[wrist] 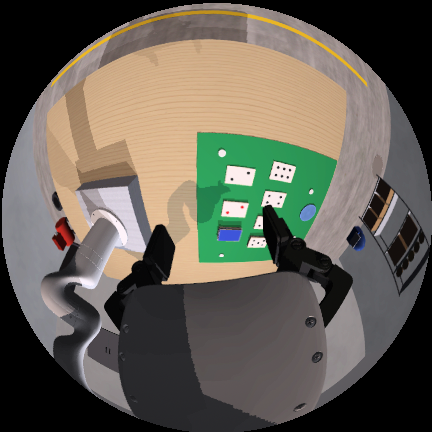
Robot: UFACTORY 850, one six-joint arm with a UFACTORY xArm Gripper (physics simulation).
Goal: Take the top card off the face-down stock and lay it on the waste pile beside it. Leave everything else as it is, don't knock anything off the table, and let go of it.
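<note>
The face-down stock (229,234) is a small blue-backed stack near the lower left of the green mat (210,250). A face-up card with two red pips (235,209) lies just above it in the view, and a face-up card with black pips (257,242) lies to its right. Which of these is the waste pile I cannot tell. My gripper (214,227) is wide open and empty, high above the table; in the view the stock shows between the fingers, nearer the right one.
More face-up cards (240,175) (282,171) (274,199) lie on the mat; one (258,222) is partly behind the right finger. A blue disc (308,212) and small white discs (222,153) (311,191) also lie there. The arm's base block (110,200) stands at the left.
</note>
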